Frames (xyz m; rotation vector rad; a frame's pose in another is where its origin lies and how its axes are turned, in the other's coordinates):
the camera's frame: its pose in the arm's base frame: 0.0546 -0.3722 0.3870 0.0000 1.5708 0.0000
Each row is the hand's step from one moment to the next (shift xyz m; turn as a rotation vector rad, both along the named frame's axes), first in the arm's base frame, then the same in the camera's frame.
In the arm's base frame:
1: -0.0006 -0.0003 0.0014 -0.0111 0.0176 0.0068
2: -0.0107 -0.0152 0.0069 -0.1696 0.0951 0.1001
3: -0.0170 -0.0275 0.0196 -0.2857 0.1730 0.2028
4: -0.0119 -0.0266 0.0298 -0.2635 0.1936 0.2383
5: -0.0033 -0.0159 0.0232 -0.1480 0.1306 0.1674
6: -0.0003 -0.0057 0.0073 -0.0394 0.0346 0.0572
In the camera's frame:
1: -0.0014 -0.0003 -0.0006 -0.0068 0.0176 -0.0111
2: -0.0069 -0.0152 -0.0107 -0.1001 0.0951 -0.1696
3: -0.0196 -0.0275 -0.0170 -0.2028 0.1730 -0.2857
4: -0.0298 -0.0266 -0.0119 -0.2383 0.1936 -0.2635
5: -0.0232 -0.0159 -0.0033 -0.1674 0.1306 -0.1480
6: -0.0073 -0.0057 -0.0003 -0.0572 0.0346 -0.0394

